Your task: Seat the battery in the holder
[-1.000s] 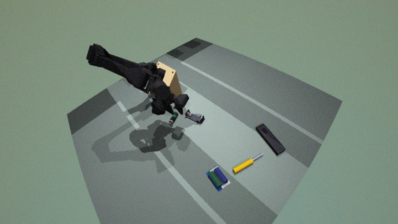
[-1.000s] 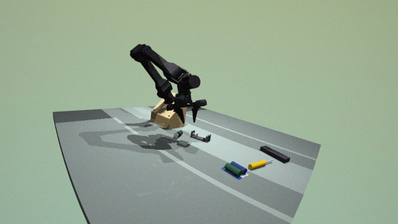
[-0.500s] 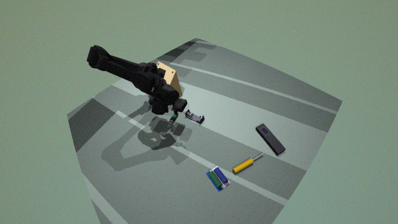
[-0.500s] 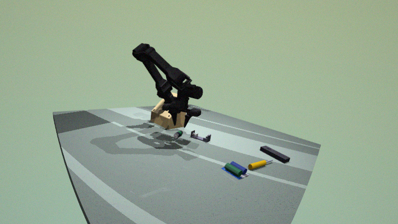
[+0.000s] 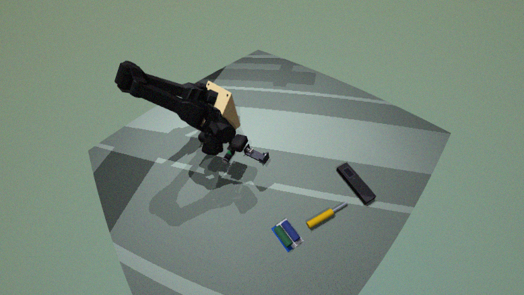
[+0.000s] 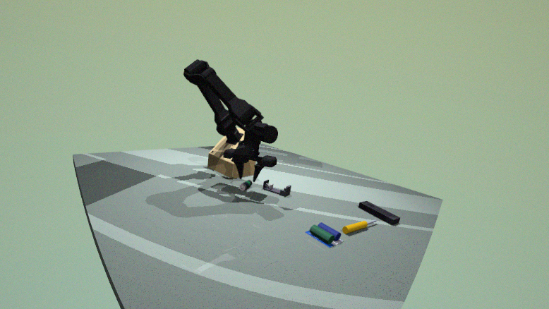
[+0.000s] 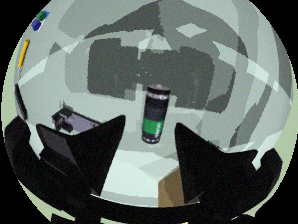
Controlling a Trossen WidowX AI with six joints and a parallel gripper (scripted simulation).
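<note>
Now: gripper tip 2 cm above the battery. From my gripper tip the other things lie so: yellow-handled screwdriver 43 cm ahead, 5 cm to the left, 2 cm below; black remote 45 cm ahead, 19 cm to the left, 2 cm below.
</note>
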